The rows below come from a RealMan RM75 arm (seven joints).
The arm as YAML. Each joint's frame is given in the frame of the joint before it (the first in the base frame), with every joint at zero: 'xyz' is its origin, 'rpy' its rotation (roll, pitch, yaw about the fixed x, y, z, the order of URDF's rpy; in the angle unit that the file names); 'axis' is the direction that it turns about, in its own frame. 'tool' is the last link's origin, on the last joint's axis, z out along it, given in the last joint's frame.
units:
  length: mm
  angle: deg
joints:
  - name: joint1
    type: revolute
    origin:
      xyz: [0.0, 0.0, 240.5]
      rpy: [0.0, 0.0, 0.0]
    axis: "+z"
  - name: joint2
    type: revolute
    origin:
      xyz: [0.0, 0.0, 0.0]
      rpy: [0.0, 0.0, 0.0]
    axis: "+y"
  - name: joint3
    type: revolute
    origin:
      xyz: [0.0, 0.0, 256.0]
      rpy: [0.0, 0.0, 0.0]
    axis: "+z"
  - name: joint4
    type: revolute
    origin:
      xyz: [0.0, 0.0, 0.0]
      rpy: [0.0, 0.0, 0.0]
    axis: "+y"
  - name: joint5
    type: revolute
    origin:
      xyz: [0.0, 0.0, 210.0]
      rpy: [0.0, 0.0, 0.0]
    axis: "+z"
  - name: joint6
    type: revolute
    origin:
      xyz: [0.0, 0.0, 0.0]
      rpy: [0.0, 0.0, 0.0]
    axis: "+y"
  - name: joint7
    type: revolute
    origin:
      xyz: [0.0, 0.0, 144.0]
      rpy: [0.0, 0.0, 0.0]
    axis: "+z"
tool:
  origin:
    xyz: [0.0, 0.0, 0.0]
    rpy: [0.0, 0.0, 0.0]
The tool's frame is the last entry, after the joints.
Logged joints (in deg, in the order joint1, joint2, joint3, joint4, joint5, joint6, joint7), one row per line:
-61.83, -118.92, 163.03, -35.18, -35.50, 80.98, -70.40
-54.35, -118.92, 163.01, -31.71, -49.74, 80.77, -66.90
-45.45, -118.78, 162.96, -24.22, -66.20, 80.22, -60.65
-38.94, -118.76, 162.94, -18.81, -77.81, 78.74, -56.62
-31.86, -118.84, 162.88, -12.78, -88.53, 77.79, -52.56
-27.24, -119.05, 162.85, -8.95, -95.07, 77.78, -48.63
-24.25, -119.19, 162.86, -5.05, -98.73, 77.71, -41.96
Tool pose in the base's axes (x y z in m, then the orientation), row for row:
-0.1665, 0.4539, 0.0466, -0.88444, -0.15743, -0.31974, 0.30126
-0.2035, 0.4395, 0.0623, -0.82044, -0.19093, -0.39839, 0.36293
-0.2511, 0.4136, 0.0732, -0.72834, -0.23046, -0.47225, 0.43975
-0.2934, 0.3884, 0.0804, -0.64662, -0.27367, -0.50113, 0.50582
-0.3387, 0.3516, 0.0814, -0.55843, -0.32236, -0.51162, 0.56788
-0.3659, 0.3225, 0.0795, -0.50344, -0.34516, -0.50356, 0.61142
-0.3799, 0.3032, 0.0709, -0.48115, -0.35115, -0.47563, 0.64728
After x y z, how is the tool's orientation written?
As a quaternion, x y z w.
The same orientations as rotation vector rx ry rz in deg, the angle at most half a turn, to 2 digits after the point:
-134.43, -23.93, -48.60
-121.01, -28.16, -58.76
-103.66, -32.80, -67.21
-89.37, -37.82, -69.26
-75.17, -43.39, -68.87
-66.56, -45.63, -66.57
-62.70, -45.76, -61.98

